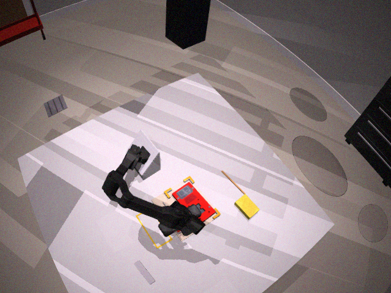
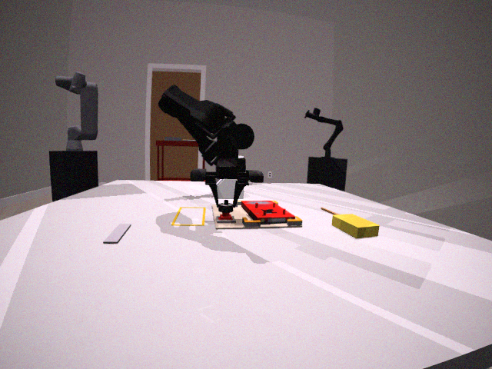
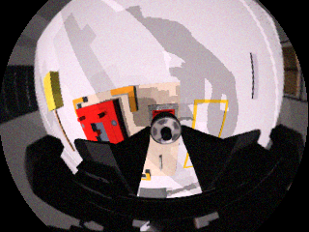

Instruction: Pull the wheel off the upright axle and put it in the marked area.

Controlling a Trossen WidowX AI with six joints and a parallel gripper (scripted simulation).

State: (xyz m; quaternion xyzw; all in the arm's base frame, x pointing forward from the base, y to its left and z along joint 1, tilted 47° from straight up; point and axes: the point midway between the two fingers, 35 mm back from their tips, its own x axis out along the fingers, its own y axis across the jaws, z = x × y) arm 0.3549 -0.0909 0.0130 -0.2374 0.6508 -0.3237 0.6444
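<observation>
Now: the wheel right at my gripper tip. Round my gripper tip: yellow block: 13 cm ahead, 32 cm to the left, 3 cm below; then flat grey strip: 7 cm ahead, 26 cm to the right, 4 cm below.
</observation>
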